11 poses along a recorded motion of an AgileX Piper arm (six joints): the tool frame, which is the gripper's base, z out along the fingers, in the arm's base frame.
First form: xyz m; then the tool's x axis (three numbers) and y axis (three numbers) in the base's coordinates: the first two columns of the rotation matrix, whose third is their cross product.
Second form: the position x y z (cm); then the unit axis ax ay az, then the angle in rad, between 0 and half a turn. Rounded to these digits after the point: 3 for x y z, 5 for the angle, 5 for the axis.
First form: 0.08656 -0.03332 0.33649 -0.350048 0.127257 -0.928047 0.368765 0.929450 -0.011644
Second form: 8.656 -3.332 33.649 0.18227 0.97441 -0.13153 1.97843
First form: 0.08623 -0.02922 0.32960 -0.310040 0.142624 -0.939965 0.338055 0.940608 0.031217
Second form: 8.623 -2.922 32.960 0.18144 0.97783 -0.10451 1.93332
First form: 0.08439 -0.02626 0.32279 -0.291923 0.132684 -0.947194 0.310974 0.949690 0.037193
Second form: 8.439 -2.626 32.279 0.16999 0.98091 -0.09445 1.90749
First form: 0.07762 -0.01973 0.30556 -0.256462 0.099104 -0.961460 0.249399 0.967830 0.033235
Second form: 7.762 -1.973 30.556 0.13779 0.98736 -0.07830 1.85540
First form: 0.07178 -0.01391 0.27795 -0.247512 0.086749 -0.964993 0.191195 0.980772 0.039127
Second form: 7.178 -1.391 27.795 0.11088 0.99236 -0.05413 1.83697
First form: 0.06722 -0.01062 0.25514 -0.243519 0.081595 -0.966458 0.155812 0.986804 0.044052
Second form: 6.722 -1.062 25.514 0.09510 0.99473 -0.03838 1.82851
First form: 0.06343 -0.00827 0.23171 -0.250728 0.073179 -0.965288 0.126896 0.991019 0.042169
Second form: 6.343 -0.827 23.171 0.07976 0.99643 -0.02781 1.83251
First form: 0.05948 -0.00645 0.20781 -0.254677 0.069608 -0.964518 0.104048 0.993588 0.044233
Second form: 5.948 -0.645 20.781 0.06905 0.99745 -0.01784 1.83453
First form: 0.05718 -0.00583 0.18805 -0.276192 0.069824 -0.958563 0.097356 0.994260 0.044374
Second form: 5.718 -0.583 18.805 0.06537 0.99776 -0.01435 1.85633
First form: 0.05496 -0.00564 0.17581 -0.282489 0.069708 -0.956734 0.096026 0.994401 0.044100
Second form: 5.496 -0.564 17.581 0.06449 0.99782 -0.01374 1.86277
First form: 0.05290 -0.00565 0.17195 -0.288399 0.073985 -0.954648 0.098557 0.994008 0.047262
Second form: 5.290 -0.565 17.195 0.06682 0.99768 -0.01285 1.86939
